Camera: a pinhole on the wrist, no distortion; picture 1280 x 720 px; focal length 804.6 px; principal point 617.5 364.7 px. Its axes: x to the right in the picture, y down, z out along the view. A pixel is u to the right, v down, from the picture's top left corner.
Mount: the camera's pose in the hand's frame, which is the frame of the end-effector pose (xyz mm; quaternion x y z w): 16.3 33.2 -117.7 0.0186 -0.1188 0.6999 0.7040
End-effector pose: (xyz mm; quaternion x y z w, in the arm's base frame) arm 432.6 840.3 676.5 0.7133 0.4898 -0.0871 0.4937
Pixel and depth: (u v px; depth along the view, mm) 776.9 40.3 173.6
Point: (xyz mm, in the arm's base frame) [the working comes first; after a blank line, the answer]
In the camera's frame: 34.4 -70.0 173.6

512.7 823.3 626.0
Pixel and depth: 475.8 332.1 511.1
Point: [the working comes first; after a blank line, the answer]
In the camera's frame: -90.0 -20.7 511.1

425.2 536.6 421.2
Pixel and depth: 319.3 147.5 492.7
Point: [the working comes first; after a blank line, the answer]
In the camera's frame: -182.6 -133.0 492.7

405.6 625.5 306.2
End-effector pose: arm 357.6 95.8 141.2 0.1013 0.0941 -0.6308 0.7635
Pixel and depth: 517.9 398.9 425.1
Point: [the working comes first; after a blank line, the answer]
In the camera's frame: -52.6 18.1 425.1

252.5 58.0 425.8
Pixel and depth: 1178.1 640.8 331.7
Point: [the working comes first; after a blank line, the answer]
In the camera's frame: 231.1 113.8 331.7

529.1 205.5 411.9
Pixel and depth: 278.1 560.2 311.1
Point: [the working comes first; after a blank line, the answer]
In the camera's frame: -131.2 75.6 311.1

189.8 122.7 306.0
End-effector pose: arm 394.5 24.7 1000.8 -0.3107 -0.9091 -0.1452 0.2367
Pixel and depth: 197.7 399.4 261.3
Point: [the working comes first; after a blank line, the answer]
In the camera's frame: -136.3 11.3 261.3

283.6 -61.3 875.8
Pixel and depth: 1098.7 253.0 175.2
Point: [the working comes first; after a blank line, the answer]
In the camera's frame: 104.8 -24.3 175.2

422.8 141.2 956.0
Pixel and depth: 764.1 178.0 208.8
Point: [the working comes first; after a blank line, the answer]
In the camera's frame: 38.0 -48.5 208.8

355.4 105.1 938.3
